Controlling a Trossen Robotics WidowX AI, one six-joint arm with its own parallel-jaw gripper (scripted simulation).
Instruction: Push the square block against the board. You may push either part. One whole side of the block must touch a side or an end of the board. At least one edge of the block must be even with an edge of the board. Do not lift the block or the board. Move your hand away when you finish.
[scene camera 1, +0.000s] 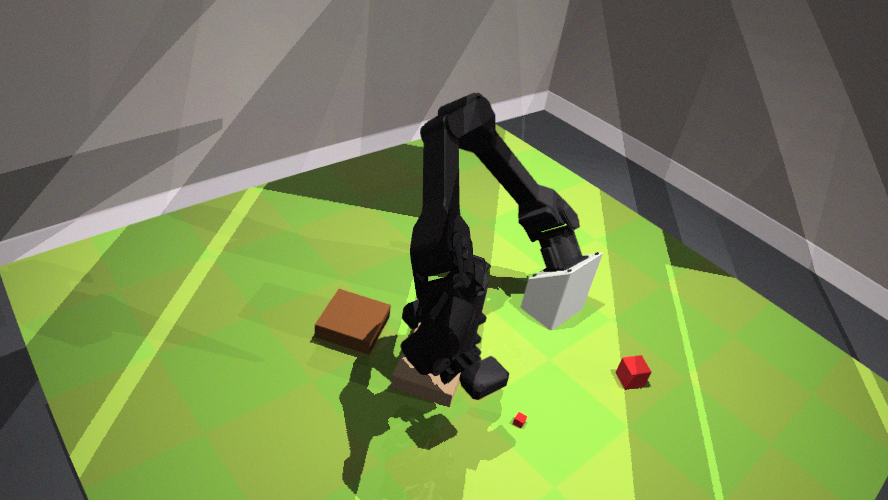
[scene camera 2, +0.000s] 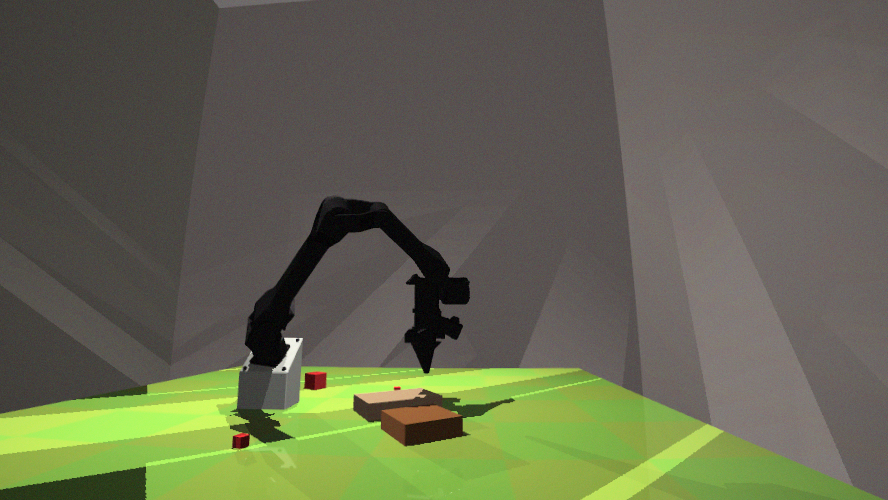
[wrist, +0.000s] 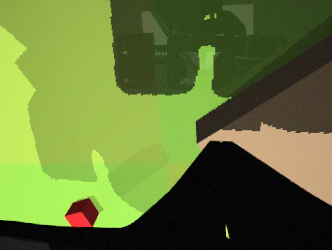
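Observation:
Gripper shut and holding nothing: my gripper (scene camera 1: 445, 382), also (scene camera 2: 426, 373) and (wrist: 219, 152). Present as well are a tan board (scene camera 1: 405, 377), (scene camera 2: 368, 405), (wrist: 275, 120), and a small red cube (wrist: 83, 213). A square block (scene camera 1: 350, 320), (scene camera 2: 412, 425) is visible; in the wrist view the square block is out of frame. There is a larger red cube (scene camera 1: 633, 372); the larger red cube is out of frame in the wrist view.

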